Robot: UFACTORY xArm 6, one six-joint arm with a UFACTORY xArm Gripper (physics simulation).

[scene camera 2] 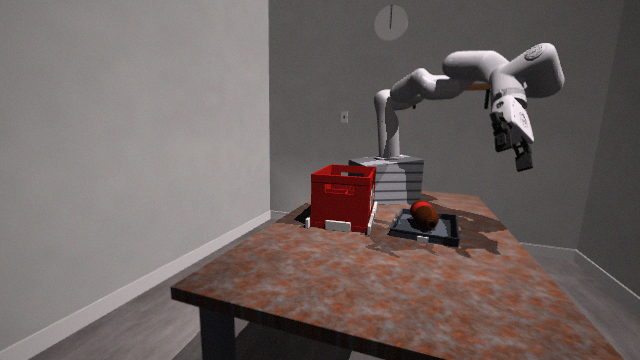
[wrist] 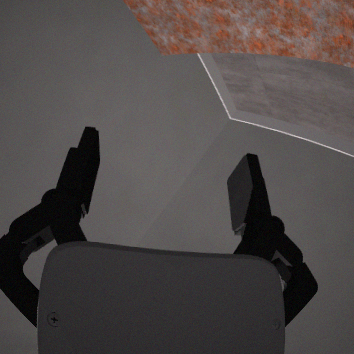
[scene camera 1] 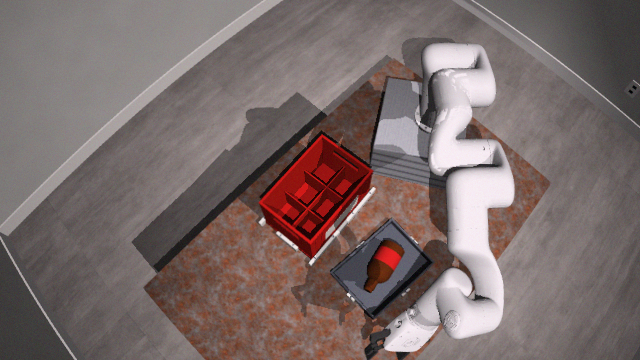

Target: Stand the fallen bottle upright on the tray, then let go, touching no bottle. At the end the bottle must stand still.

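Where they show: gripper, between the fingertips: (scene camera 2: 514, 160) (wrist: 169, 154) (scene camera 1: 382, 355); arm's base, origin of its link: (scene camera 2: 389, 158).
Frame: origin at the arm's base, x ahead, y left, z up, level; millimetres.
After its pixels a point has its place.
A brown bottle with a red band (scene camera 1: 389, 257) {x 402, y 140, z -109 mm} (scene camera 2: 425, 217) {x 477, y 133, z -135 mm} lies on its side on the dark grey tray (scene camera 1: 357, 272) {x 478, y 89, z -183 mm} (scene camera 2: 446, 226) {x 397, y 211, z -183 mm}. In scene camera 1 its neck points to the lower left; in scene camera 2 it points toward the camera. My gripper (scene camera 1: 371, 345) (scene camera 2: 513, 156) {x 655, y 290, z 70 mm} (wrist: 169, 154) {x 655, y 290, z 70 mm} is open and empty. It hangs high above the table, off to the side of the tray and apart from the bottle. The bottle and the tray do not show in the wrist view.
A red crate (scene camera 1: 286, 232) {x 532, y -133, z -102 mm} (scene camera 2: 340, 205) {x 532, y -127, z -107 mm} with several compartments stands beside the tray, with white strips along its base. The grey ribbed block (scene camera 1: 397, 140) {x 136, y -45, z -12 mm} (scene camera 2: 400, 182) {x 129, y 57, z -91 mm} under my arm stands behind them. The rusty-patterned table top (scene camera 1: 225, 280) {x 754, y -197, z -188 mm} (scene camera 2: 350, 275) {x 805, y -47, z -188 mm} (wrist: 235, 25) {x 774, y 325, z -188 mm} ends at a dark edge.
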